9 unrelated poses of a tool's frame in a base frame.
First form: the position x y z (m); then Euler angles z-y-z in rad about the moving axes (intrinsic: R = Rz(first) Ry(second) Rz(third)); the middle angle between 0 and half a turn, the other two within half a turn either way.
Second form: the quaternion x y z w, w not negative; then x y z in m. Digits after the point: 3 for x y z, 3 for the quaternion.
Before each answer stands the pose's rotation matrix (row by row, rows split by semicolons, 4 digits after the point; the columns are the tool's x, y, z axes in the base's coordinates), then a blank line. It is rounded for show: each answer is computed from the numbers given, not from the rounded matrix.
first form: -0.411 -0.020 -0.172 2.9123 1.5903 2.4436
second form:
-0.1606 0.1619 -0.9736; -0.6225 0.7489 0.2272; 0.7660 0.6426 -0.0195

0.166 -0.694 -0.313 0.626 -0.411 -0.020 -0.172
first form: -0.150 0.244 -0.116 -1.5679 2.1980 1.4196
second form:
0.9883 0.1523 0.0023; 0.0913 -0.5797 -0.8097; -0.1220 0.8004 -0.5869

0.888 0.069 -0.034 0.453 -0.150 0.244 -0.116
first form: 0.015 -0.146 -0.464 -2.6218 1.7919 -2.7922
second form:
-0.3489 -0.4015 -0.8468; 0.1948 0.8528 -0.4846; 0.9167 -0.3340 -0.2193

0.066 -0.778 0.263 0.567 0.015 -0.146 -0.464
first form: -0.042 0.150 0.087 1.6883 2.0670 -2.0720
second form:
0.8441 0.5261 -0.1031; 0.3300 -0.3583 0.8733; 0.4225 -0.7712 -0.4761

-0.818 -0.262 -0.098 0.502 -0.042 0.150 0.087
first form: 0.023 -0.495 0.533 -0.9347 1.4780 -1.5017
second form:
-0.7987 0.1105 0.5915; -0.5978 -0.0333 -0.8010; -0.0687 -0.9933 0.0927

-0.188 0.647 -0.694 0.255 0.023 -0.495 0.533
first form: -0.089 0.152 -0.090 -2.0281 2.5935 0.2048
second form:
0.5515 0.8019 -0.2301; 0.6600 -0.5880 -0.4675; -0.5102 0.1060 -0.8535

0.865 0.422 -0.214 0.166 -0.089 0.152 -0.090
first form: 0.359 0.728 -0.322 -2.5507 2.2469 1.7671
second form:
0.4450 -0.6183 -0.6478; -0.8825 -0.1799 -0.4345; 0.1521 0.7650 -0.6258

0.750 -0.500 -0.165 0.400 0.359 0.728 -0.322
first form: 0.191 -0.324 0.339 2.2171 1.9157 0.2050
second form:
0.0368 -0.8230 -0.5668; -0.3869 -0.5347 0.7513; -0.9214 0.1916 -0.3381

-0.691 0.438 0.538 0.203 0.191 -0.324 0.339
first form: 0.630 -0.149 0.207 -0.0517 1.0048 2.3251
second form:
-0.3291 -0.4257 0.8429; 0.7468 -0.6637 -0.0436; 0.5780 0.6151 0.5363

0.447 0.180 0.795 0.369 0.630 -0.149 0.207
